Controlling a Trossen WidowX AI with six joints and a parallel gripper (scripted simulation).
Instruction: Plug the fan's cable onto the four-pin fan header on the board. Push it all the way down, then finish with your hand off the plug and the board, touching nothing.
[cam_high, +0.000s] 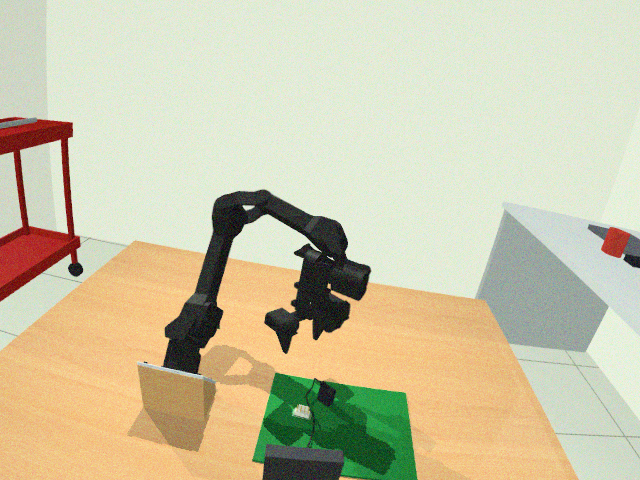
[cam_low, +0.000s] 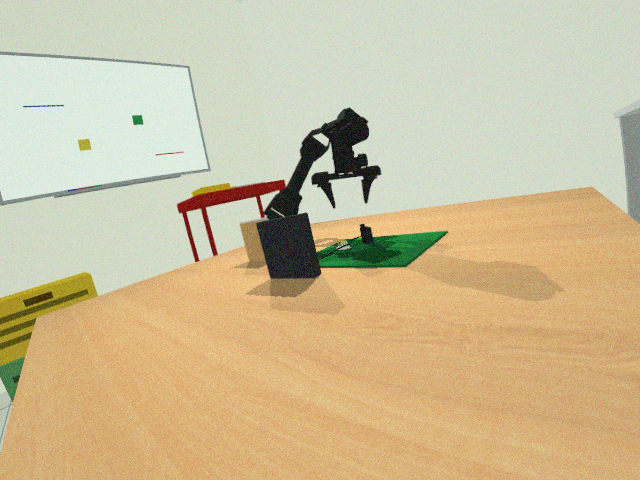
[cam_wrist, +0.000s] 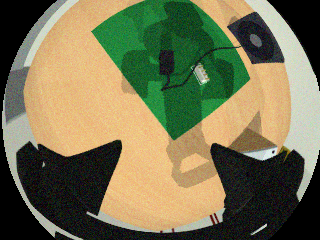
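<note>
Now: the dark plug 6 cm ahead of my gripper tip, 7 cm to the right of it and 7 cm below it. The rest, counted from my gripper tip: fan 1 cm ahead, 28 cm to the right, 4 cm below; green board 9 cm ahead, 13 cm to the right, 11 cm below; white four-pin header 2 cm ahead, 11 cm to the right, 10 cm below.
</note>
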